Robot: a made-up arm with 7 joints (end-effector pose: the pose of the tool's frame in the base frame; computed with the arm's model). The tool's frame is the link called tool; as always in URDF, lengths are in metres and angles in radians.
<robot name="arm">
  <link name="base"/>
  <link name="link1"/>
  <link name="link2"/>
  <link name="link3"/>
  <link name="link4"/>
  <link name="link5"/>
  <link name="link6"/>
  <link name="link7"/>
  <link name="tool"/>
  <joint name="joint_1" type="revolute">
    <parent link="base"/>
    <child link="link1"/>
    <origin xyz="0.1 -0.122 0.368"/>
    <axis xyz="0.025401 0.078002 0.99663"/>
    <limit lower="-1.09" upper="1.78"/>
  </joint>
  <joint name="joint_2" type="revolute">
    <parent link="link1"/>
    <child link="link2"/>
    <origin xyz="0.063 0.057 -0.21"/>
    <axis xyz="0 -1 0"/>
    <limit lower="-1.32" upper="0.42"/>
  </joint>
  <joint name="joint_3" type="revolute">
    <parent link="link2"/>
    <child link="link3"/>
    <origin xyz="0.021 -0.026 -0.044"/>
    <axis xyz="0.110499 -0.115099 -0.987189"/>
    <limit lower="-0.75" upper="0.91"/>
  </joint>
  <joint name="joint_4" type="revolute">
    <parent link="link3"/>
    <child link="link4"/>
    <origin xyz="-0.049 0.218 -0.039"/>
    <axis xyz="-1 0 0"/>
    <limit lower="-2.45" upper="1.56"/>
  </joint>
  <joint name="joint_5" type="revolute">
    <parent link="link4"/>
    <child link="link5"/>
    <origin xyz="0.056 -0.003 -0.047"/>
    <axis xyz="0 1 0"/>
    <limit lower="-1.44" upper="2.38"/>
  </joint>
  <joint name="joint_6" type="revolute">
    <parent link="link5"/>
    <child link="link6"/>
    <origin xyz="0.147 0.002 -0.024"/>
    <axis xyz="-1 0 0"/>
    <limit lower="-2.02" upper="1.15"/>
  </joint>
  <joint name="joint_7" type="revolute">
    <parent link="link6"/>
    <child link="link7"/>
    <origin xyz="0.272 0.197 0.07"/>
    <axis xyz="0 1 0"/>
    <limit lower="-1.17" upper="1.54"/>
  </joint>
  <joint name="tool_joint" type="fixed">
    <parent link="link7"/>
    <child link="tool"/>
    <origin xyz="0.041 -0.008 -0.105" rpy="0 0 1.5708"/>
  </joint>
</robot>
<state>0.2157 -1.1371 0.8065 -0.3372 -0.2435 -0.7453 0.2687</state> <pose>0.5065 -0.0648 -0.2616 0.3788 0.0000 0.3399 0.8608</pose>
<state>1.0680 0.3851 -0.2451 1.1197 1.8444 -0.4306 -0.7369</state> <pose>0.3491 -0.0258 -0.3003 -0.3020 0.2469 0.6902 0.6095</pose>
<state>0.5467 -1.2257 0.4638 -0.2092 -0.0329 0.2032 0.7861</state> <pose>0.0502 0.1516 -0.4085 0.3774 0.7181 0.3641 0.4575</pose>
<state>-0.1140 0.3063 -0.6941 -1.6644 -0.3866 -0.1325 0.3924</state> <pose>0.4403 0.2427 0.2906 0.5774 -0.3888 0.6616 0.2787</pose>
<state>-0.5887 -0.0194 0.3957 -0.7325 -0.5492 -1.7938 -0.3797</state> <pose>0.3384 -0.4535 0.3375 -0.0047 -0.9787 0.0426 0.2010</pose>
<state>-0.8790 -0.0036 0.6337 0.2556 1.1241 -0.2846 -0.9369</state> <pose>0.5401 -0.5018 -0.3690 0.0385 -0.0175 -0.0950 0.9946</pose>
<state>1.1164 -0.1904 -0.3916 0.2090 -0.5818 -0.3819 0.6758</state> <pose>-0.3252 0.3199 0.1707 -0.1288 -0.1724 -0.9737 0.0747</pose>
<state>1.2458 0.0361 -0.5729 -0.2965 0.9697 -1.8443 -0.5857</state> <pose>-0.3009 0.2832 -0.3191 0.6117 0.2948 0.5478 0.4887</pose>
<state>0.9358 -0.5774 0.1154 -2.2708 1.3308 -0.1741 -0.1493</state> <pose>-0.0452 0.5172 0.4035 -0.9568 -0.0183 -0.2572 0.1343</pose>
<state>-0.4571 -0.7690 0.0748 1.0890 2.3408 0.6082 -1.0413</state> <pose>-0.3374 0.1412 0.1172 0.5460 0.7394 0.2531 0.3020</pose>
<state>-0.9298 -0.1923 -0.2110 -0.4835 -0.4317 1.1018 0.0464</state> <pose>0.7450 -0.2855 -0.0056 -0.1790 0.2450 0.2640 0.9156</pose>
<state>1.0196 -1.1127 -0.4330 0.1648 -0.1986 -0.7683 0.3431</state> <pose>-0.3441 0.2775 -0.0341 0.5370 0.5051 0.6726 0.0631</pose>
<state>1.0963 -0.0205 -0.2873 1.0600 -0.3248 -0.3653 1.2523</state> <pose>-0.2460 0.3262 -0.0378 -0.2676 0.5129 0.7999 0.1599</pose>
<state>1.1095 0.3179 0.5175 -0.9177 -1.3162 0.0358 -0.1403</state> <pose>0.2177 -0.0382 0.4968 0.0878 -0.7558 0.3302 0.5586</pose>
